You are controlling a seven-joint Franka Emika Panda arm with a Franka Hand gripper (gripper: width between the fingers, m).
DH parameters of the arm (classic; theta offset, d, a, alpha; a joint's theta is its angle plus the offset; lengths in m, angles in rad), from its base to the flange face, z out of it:
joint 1: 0 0.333 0 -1.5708
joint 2: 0 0 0 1.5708
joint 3: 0 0.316 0.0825 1.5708
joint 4: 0 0 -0.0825 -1.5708
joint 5: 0 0.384 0 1.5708
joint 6: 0 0 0.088 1.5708
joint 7: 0 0.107 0 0
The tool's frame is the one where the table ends.
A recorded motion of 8 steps. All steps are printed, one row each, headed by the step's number.
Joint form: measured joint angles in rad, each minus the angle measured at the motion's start. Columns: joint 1, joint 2, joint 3, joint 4, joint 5, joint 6, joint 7.
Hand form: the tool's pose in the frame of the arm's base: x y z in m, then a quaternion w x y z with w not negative. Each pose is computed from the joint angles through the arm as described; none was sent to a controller.
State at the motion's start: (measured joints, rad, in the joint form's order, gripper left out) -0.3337 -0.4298 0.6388 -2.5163 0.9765 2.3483 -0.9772
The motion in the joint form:
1: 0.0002 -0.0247 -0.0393 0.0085 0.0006 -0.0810 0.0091
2: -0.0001 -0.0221 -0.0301 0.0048 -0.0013 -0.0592 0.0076
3: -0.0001 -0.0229 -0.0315 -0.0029 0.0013 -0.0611 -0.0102
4: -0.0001 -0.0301 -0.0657 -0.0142 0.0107 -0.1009 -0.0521
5: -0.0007 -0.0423 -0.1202 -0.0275 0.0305 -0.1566 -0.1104
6: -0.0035 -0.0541 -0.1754 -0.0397 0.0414 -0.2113 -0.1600
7: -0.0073 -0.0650 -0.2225 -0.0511 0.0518 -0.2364 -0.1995
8: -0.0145 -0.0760 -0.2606 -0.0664 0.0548 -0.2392 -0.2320
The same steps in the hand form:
1: 0.4161 0.1404 0.4328 0.21353 -0.91206 -0.29515 -0.18826
2: 0.4164 0.1416 0.4308 0.20639 -0.91260 -0.29625 -0.19180
3: 0.4149 0.1400 0.4276 0.20618 -0.91109 -0.30181 -0.19057
4: 0.4126 0.1278 0.4259 0.21860 -0.90705 -0.30725 -0.18727
5: 0.4096 0.1092 0.4265 0.23929 -0.90023 -0.31053 -0.18946
6: 0.4062 0.0901 0.4277 0.25848 -0.89380 -0.31184 -0.19253
7: 0.4040 0.0716 0.4298 0.26833 -0.88978 -0.30786 -0.20377
8: 0.4015 0.0529 0.4301 0.26801 -0.88911 -0.30128 -0.21651

